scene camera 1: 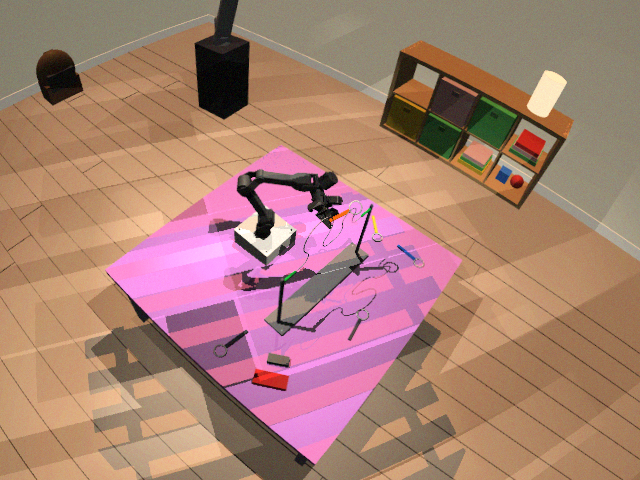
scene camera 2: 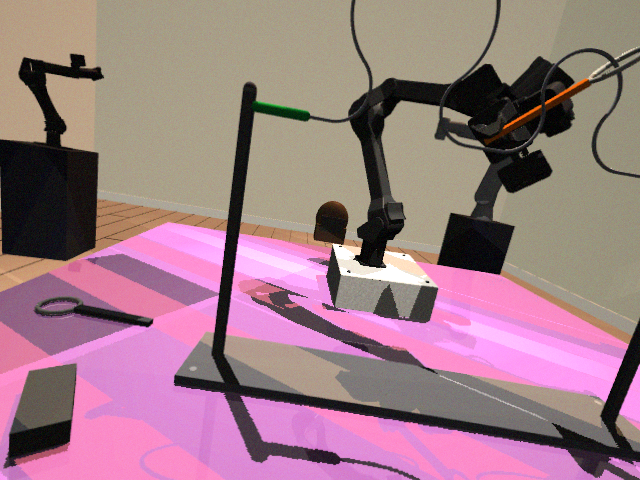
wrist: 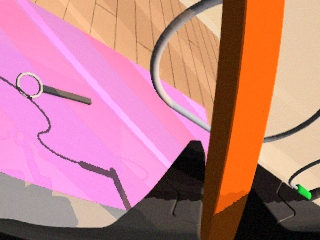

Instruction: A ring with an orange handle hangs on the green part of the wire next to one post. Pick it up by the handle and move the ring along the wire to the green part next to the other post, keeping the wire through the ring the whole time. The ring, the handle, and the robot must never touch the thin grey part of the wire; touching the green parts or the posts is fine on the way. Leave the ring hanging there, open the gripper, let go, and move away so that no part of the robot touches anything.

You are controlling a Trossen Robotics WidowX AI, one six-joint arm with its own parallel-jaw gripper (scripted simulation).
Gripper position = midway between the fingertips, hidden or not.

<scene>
In view: my gripper (scene camera 2: pixel 496 137).
My gripper shows as well in the wrist view (wrist: pixel 207 151).
</scene>
